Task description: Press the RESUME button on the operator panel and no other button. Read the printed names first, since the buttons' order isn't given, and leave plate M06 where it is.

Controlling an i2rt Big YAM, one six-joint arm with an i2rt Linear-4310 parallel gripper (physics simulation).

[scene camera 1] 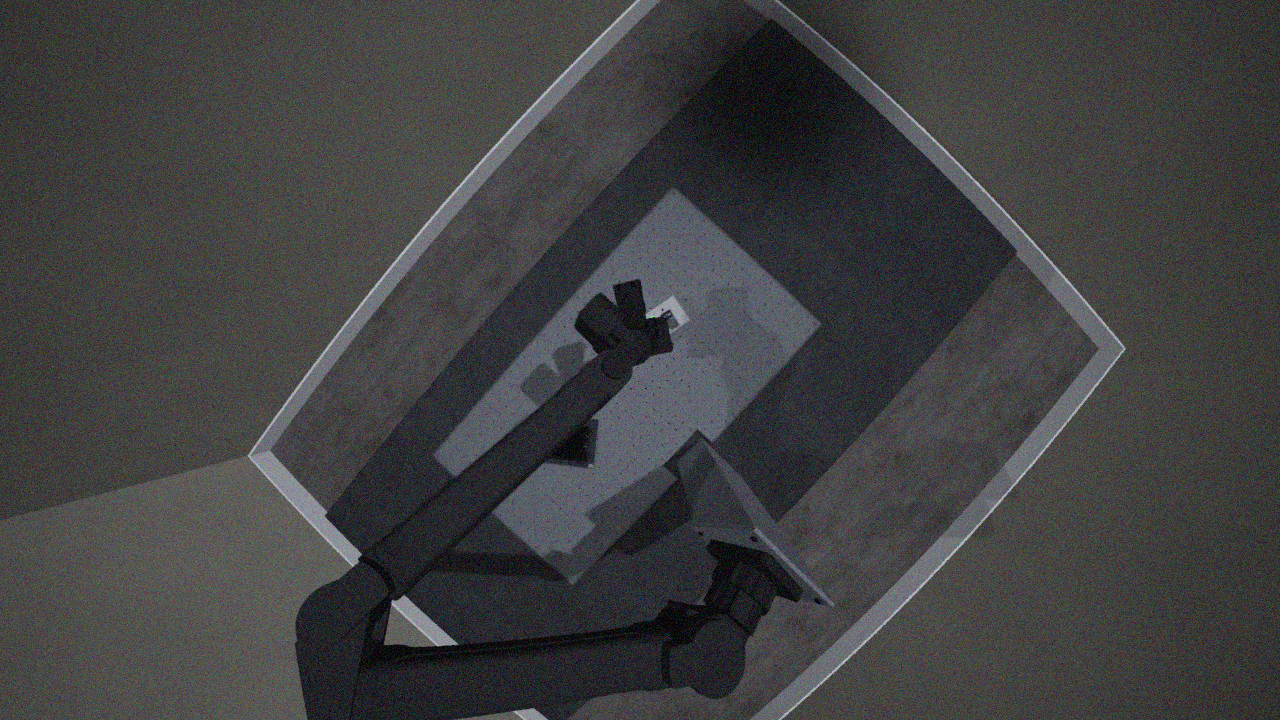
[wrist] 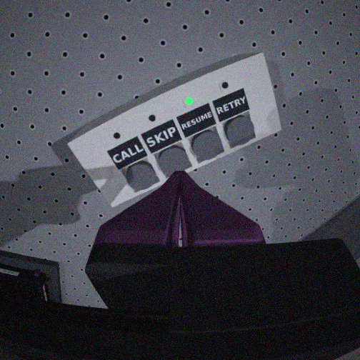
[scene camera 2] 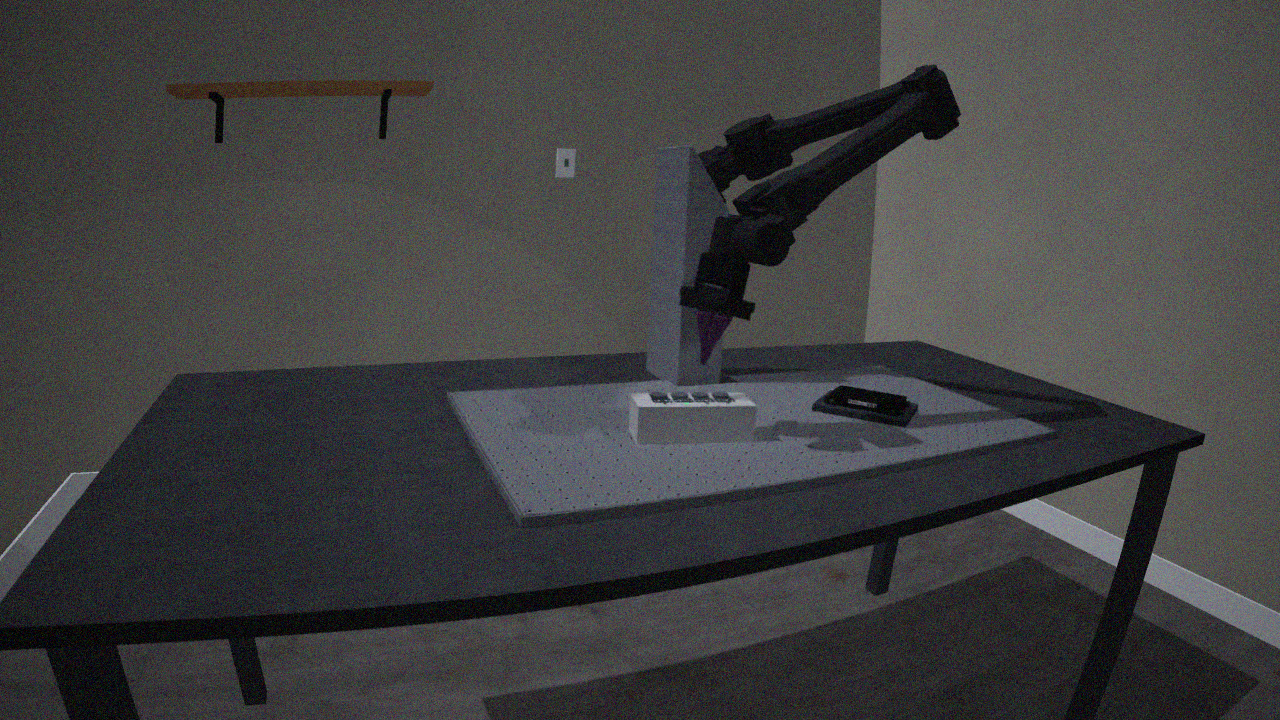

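Pixels of known places: gripper, between the fingertips: [scene camera 2: 702,364]; arm's base, origin of its link: [scene camera 1: 753,563] [scene camera 2: 695,182].
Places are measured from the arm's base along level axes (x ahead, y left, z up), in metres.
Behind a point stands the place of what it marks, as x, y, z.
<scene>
The white operator panel [scene camera 1: 682,310] {0.352, -0.202, -0.307} [scene camera 2: 693,425] {0.400, -0.132, -0.333} [wrist: 95,162] stands on the pegboard. In the wrist view its printed names read CALL, SKIP, RESUME, RETRY from left to right. Below the names are the grey CALL button [wrist: 141,176], SKIP button [wrist: 174,159], RESUME button [wrist: 207,145] and RETRY button [wrist: 239,130]. A green light [wrist: 189,101] glows above RESUME; the other three lamps are dark. My gripper [scene camera 2: 705,360] {0.358, -0.107, -0.259} [wrist: 179,179] is shut and empty, its purple fingertips above the panel, apart from it in scene camera 2. A black plate in a dark holder [scene camera 2: 872,400] {0.323, 0.216, -0.335}, possibly M06, lies right of the panel; its print is too small to read.
The pegboard [scene camera 1: 689,223] {0.505, -0.363, -0.359} [scene camera 2: 554,474] {0.484, -0.337, -0.360} lies on the dark table [scene camera 1: 859,205] {0.265, -0.735, -0.372} [scene camera 2: 295,501] {0.517, -0.652, -0.372}. A tall grey column [scene camera 2: 669,259] {0.017, -0.049, -0.146} stands behind the panel and bears the arm. The dark holder [wrist: 52,277] shows partly at the wrist view's lower left.
</scene>
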